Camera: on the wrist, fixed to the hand. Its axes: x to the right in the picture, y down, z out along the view.
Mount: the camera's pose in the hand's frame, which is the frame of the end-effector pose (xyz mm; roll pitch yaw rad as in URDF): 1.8 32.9 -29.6 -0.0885 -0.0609 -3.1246
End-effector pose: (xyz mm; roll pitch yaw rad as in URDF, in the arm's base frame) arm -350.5 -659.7 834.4 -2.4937 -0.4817 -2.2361
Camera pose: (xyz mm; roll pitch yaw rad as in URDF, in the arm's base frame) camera -385.1 -632.4 838.6 2.3779 0.5193 0.8476
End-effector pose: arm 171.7 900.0 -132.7 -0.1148 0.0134 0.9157
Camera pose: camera 149.3 918.9 -165.9 0.0264 -0.0758 -2.2160
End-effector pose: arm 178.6 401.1 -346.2 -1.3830 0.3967 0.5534
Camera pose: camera 179.6 374.8 -381.8 1.3198 -0.4240 -2.6504
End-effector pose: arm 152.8 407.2 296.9 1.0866 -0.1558 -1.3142
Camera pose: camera 192.8 418.3 312.3 -1.1653 0.1422 1.8898
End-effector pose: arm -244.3 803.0 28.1 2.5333 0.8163 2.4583
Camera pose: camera -263.2 831.4 56.3 -2.6416 -0.7564 -0.6546
